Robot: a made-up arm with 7 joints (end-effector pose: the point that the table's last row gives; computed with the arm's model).
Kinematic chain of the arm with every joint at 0, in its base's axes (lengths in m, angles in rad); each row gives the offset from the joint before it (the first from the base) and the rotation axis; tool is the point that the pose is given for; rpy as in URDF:
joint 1: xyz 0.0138 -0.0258 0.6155 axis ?
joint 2: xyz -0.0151 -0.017 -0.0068 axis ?
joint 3: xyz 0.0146 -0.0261 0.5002 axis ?
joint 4: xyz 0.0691 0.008 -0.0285 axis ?
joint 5: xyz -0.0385 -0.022 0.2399 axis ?
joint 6: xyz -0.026 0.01 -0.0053 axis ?
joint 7: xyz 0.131 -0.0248 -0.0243 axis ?
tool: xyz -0.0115 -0.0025 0.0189 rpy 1.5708 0 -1.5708
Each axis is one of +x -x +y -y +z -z.
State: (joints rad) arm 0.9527 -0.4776 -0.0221 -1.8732 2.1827 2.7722 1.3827
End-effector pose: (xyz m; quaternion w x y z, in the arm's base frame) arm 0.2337 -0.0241 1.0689 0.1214 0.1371 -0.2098 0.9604
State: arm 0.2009 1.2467 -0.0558 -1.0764 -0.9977 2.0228 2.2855
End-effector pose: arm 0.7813 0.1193 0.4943 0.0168 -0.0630 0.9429 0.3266
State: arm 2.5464 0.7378 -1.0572 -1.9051 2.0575 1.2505 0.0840
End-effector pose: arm -0.1054 0.5296 0.7469 0.6475 0.3079 0.2673 -0.6438
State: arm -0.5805 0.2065 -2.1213 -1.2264 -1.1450 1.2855 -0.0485
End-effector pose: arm -0.2553 -0.2673 1.2744 0.0316 0.7766 0.2310 0.5853
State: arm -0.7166 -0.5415 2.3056 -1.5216 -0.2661 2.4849 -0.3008
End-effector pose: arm -0.2444 0.5119 1.0409 0.4492 0.7768 -0.0059 0.4413
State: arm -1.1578 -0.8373 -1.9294 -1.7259 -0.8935 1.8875 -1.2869
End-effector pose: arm -0.6006 0.2276 0.8600 0.0059 -0.0202 0.6849 0.7283
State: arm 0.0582 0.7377 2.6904 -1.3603 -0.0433 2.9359 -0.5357
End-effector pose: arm 0.2951 0.1015 1.2885 0.3219 -0.8344 -0.4404 0.0785
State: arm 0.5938 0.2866 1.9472 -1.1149 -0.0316 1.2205 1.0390
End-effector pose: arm -0.1058 0.2705 1.2525 0.7288 0.6661 0.0731 -0.1408
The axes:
joint 1: +z
joint 2: +y
joint 3: +z
joint 4: -y
joint 5: +z
joint 6: -y
joint 7: -z

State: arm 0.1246 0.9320 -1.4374 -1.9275 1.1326 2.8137 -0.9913
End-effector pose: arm 0.3513 -0.4061 0.9480 0.3745 0.1092 -0.8725 -0.2941
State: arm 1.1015 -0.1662 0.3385 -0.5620 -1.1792 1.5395 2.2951
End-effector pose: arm 0.0199 0.0551 1.4469 0.4800 -0.4200 0.4059 0.6545
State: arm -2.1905 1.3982 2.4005 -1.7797 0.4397 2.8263 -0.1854
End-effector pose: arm -0.0578 -0.5997 0.9020 0.5304 -0.7432 0.3478 0.2128
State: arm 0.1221 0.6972 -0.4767 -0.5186 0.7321 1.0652 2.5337
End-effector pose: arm 0.6933 -0.0879 1.0535 0.2173 0.3931 0.5215 0.7255
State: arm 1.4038 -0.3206 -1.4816 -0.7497 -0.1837 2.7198 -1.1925
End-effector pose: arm 0.1469 -0.3103 1.3814 0.2708 0.4435 -0.7489 0.4112
